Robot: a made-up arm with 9 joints.
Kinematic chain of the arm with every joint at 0, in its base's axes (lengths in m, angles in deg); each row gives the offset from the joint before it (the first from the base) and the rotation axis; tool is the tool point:
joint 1: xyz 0 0 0.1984 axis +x
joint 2: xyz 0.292 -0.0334 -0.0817 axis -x
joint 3: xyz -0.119 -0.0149 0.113 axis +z
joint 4: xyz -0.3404 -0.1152 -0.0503 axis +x
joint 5: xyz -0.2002 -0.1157 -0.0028 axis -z
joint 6: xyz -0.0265 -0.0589 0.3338 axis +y
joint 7: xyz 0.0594 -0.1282 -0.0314 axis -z
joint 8: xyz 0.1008 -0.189 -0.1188 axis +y
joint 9: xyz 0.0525 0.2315 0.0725 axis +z
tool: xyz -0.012 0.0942 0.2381
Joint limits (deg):
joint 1: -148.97..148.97
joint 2: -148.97..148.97
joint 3: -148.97..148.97
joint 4: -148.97..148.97
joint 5: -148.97..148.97
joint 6: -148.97..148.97
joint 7: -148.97..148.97
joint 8: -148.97..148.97
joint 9: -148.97..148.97
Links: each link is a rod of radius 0.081 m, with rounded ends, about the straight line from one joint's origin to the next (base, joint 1, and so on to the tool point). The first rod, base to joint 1, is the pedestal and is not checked.
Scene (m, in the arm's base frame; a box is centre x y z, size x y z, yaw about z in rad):
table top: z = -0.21
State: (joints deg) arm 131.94 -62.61 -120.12 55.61 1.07 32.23 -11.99 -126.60 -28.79
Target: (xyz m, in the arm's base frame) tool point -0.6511 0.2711 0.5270
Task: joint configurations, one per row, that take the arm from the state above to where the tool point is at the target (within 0.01 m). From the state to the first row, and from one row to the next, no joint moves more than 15 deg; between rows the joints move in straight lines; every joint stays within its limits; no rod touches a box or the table.
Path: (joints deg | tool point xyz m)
1: 123.20 -53.77 -107.73 58.99 -5.00 33.81 -17.18 -124.76 -30.28 | 0.0112 -0.8300 0.3171
2: 114.45 -44.92 -95.34 62.36 -11.07 35.38 -22.37 -122.92 -31.78 | -0.2255 -0.6670 0.6044
3: 105.71 -36.08 -82.96 65.74 -17.14 36.96 -27.56 -121.08 -33.27 | -0.4271 -0.3635 0.7610
4: 96.96 -27.23 -70.57 69.12 -23.21 38.53 -32.75 -119.24 -34.77 | -0.5733 -0.0144 0.7322
5: 88.22 -18.39 -58.18 72.49 -29.28 40.11 -37.94 -117.40 -36.26 | -0.6512 0.2710 0.5270

